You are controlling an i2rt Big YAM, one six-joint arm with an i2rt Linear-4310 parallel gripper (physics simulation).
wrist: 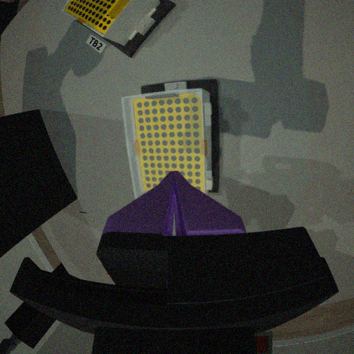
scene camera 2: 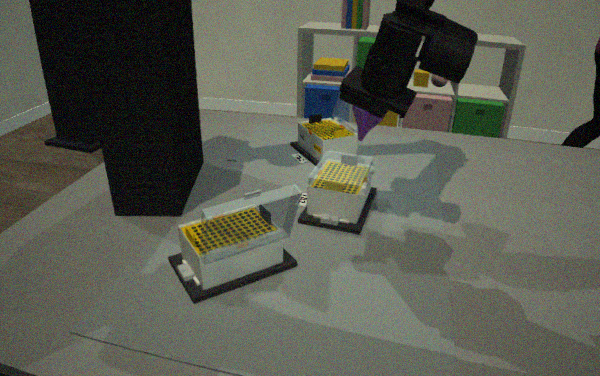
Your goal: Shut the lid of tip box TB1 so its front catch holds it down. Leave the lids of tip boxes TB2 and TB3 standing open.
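Frame: origin at the arm's base, x down, y right, z back, level; millimetres.
Seen in the pictures: gripper, fingertip midpoint: (scene camera 2: 360, 138).
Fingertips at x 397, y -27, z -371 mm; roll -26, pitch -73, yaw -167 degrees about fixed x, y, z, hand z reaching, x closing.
Note:
A point is followed by its place in that frame.
The middle tip box, by its place TB1 (scene camera 2: 335, 202) {x 490, y 28, z -348 mm} (wrist: 170, 132), has its clear lid (scene camera 2: 362, 159) {x 453, y -74, z -369 mm} (wrist: 128, 125) lying over the yellow tip rack, whose holes look pale through it. I cannot tell whether the front catch holds; its own label does not show. TB2 (scene camera 2: 322, 140) {x 471, y -181, z -265 mm} (wrist: 116, 25) stands behind it, its clear lid partly seen, upright. The front-left box, by its place TB3 (scene camera 2: 240, 262) {x 498, y 214, z -269 mm}, has its lid (scene camera 2: 292, 215) {x 426, y 189, z -332 mm} standing open at a slant. My gripper (scene camera 2: 362, 139) {x 397, y -27, z -371 mm} (wrist: 173, 178) is shut and empty, above the middle box's rear; its purple fingertips cover the near end of the rack in the wrist view.
A black block-like column (scene camera 2: 150, 110) {x 345, y 102, z -69 mm} (wrist: 32, 175) stands on the left of the table. A white shelf unit (scene camera 2: 515, 85) with coloured bins stands behind the table. Part of a dark figure (scene camera 2: 582, 132) shows at the far right. The boxes stand close together on black bases.

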